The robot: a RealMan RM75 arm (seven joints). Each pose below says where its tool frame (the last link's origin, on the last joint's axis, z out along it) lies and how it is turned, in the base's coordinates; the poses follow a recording.
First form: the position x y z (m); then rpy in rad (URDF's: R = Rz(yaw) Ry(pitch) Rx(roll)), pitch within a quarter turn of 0, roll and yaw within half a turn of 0.
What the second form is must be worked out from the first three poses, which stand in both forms.
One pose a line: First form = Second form
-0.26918, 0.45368, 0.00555, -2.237, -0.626, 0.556 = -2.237, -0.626, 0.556, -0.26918, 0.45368, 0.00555
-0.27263, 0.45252, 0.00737, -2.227, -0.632, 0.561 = -2.227, -0.632, 0.561, -0.27263, 0.45252, 0.00737
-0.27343, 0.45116, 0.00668, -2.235, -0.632, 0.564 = -2.235, -0.632, 0.564, -0.27343, 0.45116, 0.00668
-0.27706, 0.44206, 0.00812, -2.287, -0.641, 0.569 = -2.287, -0.641, 0.569, -0.27706, 0.44206, 0.00812
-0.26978, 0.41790, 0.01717, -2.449, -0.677, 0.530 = -2.449, -0.677, 0.530, -0.26978, 0.41790, 0.01717
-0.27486, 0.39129, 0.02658, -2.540, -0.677, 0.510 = -2.540, -0.677, 0.510, -0.27486, 0.39129, 0.02658
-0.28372, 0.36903, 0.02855, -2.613, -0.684, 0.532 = -2.613, -0.684, 0.532, -0.28372, 0.36903, 0.02855
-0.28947, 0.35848, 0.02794, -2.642, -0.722, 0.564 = -2.642, -0.722, 0.564, -0.28947, 0.35848, 0.02794
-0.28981, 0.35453, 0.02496, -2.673, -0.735, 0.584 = -2.673, -0.735, 0.584, -0.28981, 0.35453, 0.02496
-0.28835, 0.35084, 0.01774, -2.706, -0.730, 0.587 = -2.706, -0.730, 0.587, -0.28835, 0.35084, 0.01774
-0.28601, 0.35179, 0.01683, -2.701, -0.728, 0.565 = -2.701, -0.728, 0.565, -0.28601, 0.35179, 0.01683
